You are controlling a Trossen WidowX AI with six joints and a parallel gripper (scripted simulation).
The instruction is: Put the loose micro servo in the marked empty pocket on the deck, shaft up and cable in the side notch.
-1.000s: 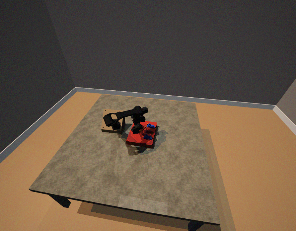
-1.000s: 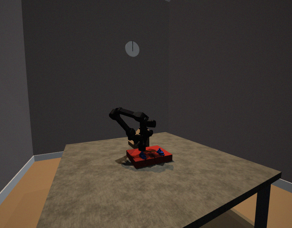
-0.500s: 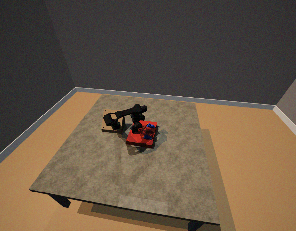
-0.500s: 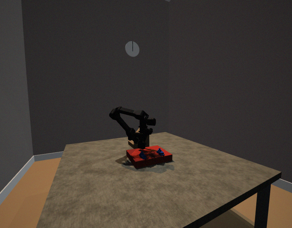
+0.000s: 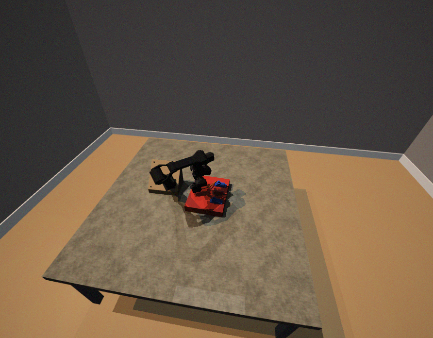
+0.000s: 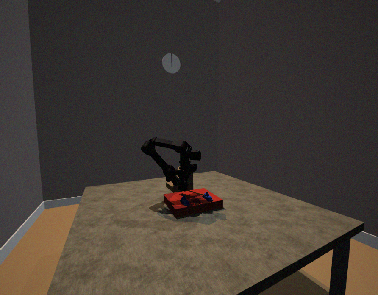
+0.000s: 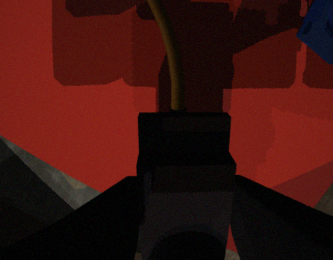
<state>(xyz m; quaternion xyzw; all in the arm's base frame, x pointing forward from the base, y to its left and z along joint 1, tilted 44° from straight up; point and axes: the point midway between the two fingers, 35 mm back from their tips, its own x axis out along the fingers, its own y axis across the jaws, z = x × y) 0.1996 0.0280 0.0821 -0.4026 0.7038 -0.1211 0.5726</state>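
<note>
Now: gripper tip 2 cm short of the red deck, 2 cm to the right of it and 10 cm above it.
</note>
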